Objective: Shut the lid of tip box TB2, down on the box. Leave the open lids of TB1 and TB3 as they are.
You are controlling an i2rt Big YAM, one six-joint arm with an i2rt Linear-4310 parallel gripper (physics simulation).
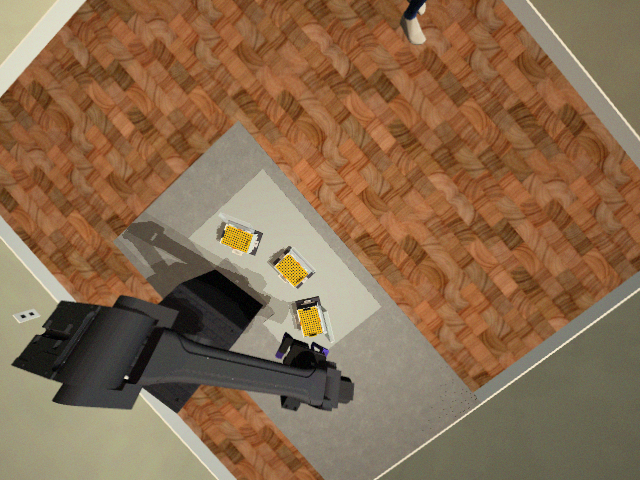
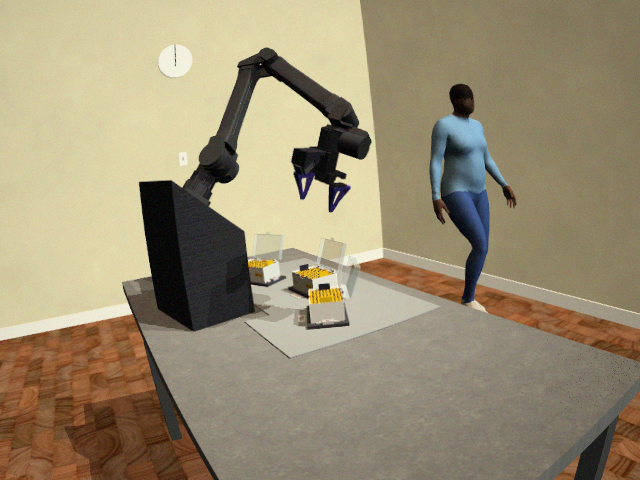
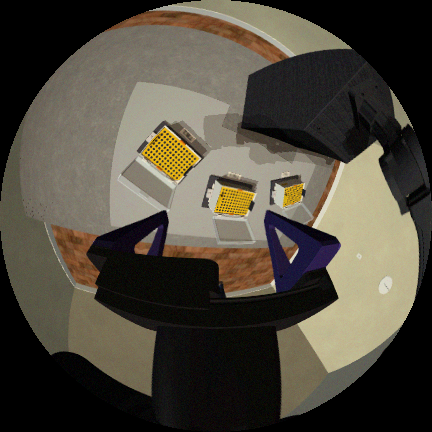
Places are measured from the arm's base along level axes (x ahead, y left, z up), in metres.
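Where they show: gripper, fingertip midpoint: (image 1: 298, 338) (image 2: 316, 205) (image 3: 215, 215); arm's base, origin of the base link: (image 2: 191, 202) (image 3: 364, 104).
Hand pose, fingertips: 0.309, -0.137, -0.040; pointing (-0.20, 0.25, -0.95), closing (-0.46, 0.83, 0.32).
Note:
Things, the pixels of their top centre, and the offset from my fingertips, as dx, dy, dz. Level surfaces: height alone.
- middle box, middle of its top: (image 3: 237, 204) (image 2: 313, 268) (image 1: 290, 271) +0.037, +0.175, -0.211
- far box, middle of its top: (image 2: 256, 259) (image 3: 296, 196) (image 1: 235, 239) -0.085, +0.402, -0.211
- pale mat, its level: dz -0.285
- grey table, its level: dz -0.289
Three white tip boxes with yellow tip racks stand on a pale mat, lids open. The near box (image 1: 310, 320) (image 2: 327, 312) (image 3: 171, 153) has its clear lid (image 1: 328, 326) (image 2: 352, 276) (image 3: 147, 182) raised. The middle box (image 1: 292, 269) (image 2: 310, 281) (image 3: 234, 200) has its lid (image 1: 303, 259) (image 2: 331, 251) (image 3: 234, 230) upright. The far box (image 1: 237, 239) (image 2: 266, 272) (image 3: 291, 194) has its lid (image 1: 239, 222) (image 2: 268, 246) (image 3: 302, 214) upright. I cannot read which is TB2. My gripper (image 1: 301, 347) (image 2: 316, 204) (image 3: 215, 215) is open and empty, high above the table, touching no box.
The pale mat (image 1: 351, 299) (image 2: 392, 310) (image 3: 150, 100) lies on the grey table (image 1: 361, 372) (image 2: 361, 403) (image 3: 75, 100). The black arm pedestal (image 1: 222, 304) (image 2: 206, 268) (image 3: 300, 95) stands beside the boxes. A person (image 1: 413, 31) (image 2: 460, 155) stands on the floor beyond the table.

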